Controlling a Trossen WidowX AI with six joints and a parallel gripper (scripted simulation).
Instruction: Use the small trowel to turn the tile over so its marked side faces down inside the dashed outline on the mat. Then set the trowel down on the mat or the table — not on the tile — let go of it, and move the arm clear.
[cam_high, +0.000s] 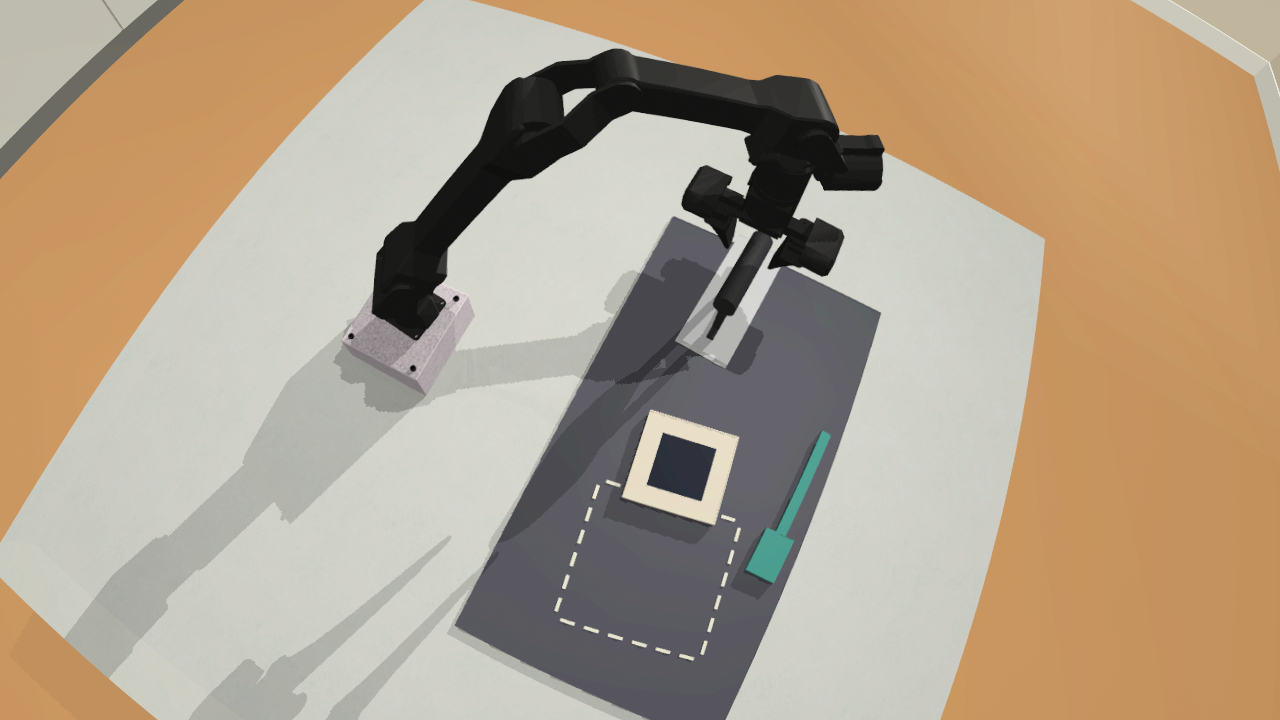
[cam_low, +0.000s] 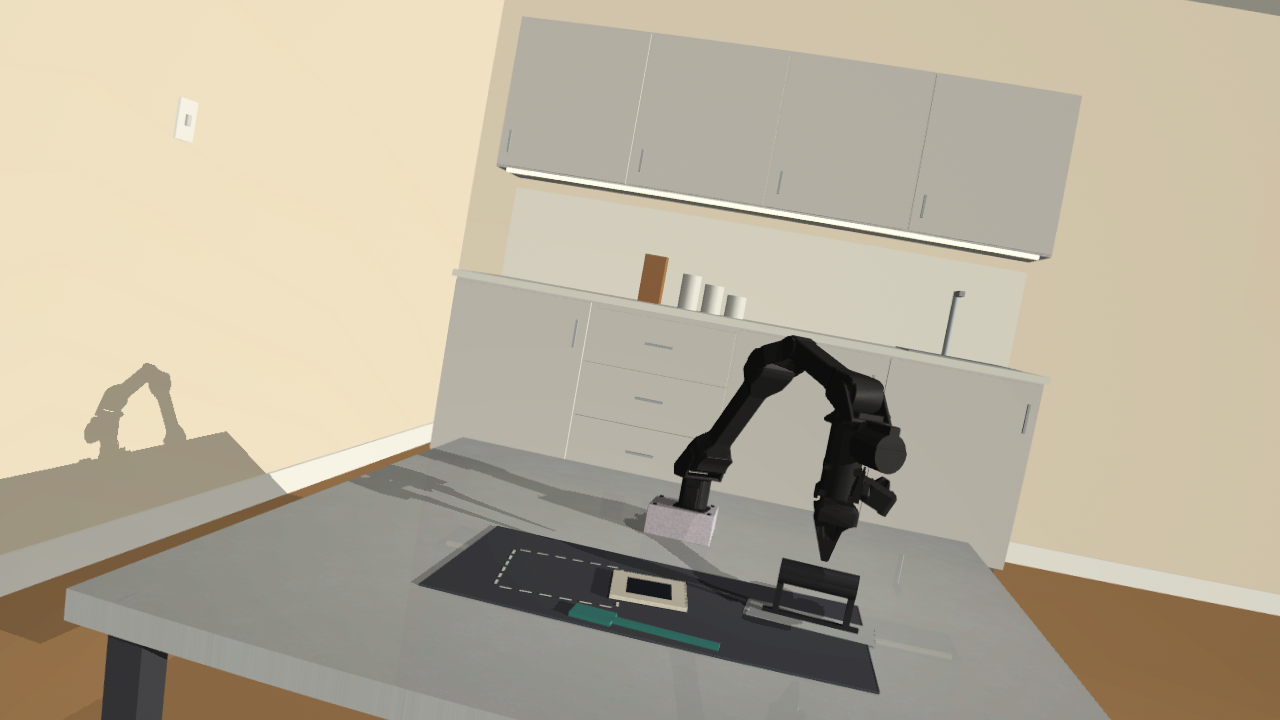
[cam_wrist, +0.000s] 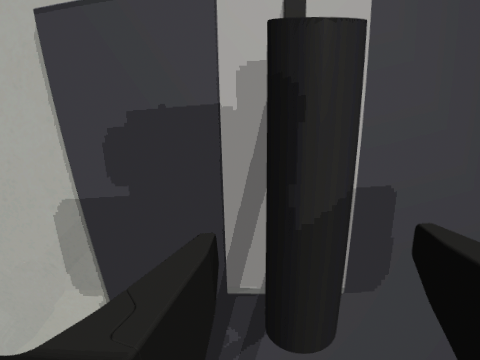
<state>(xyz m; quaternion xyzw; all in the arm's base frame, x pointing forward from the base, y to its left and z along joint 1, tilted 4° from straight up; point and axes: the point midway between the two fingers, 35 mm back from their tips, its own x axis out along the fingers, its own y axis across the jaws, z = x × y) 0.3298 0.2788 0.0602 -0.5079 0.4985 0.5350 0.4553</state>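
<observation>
Right now the black-handled float is 70 mm below my gripper tip and 20 mm to the right of it. Round my gripper tip: cream tile 250 mm to the right, 100 mm below, 60 mm ahead; then teal long-handled tool 230 mm to the right, 210 mm ahead, 100 mm below; then dark mat 230 mm to the right, 130 mm below, 70 mm ahead.
</observation>
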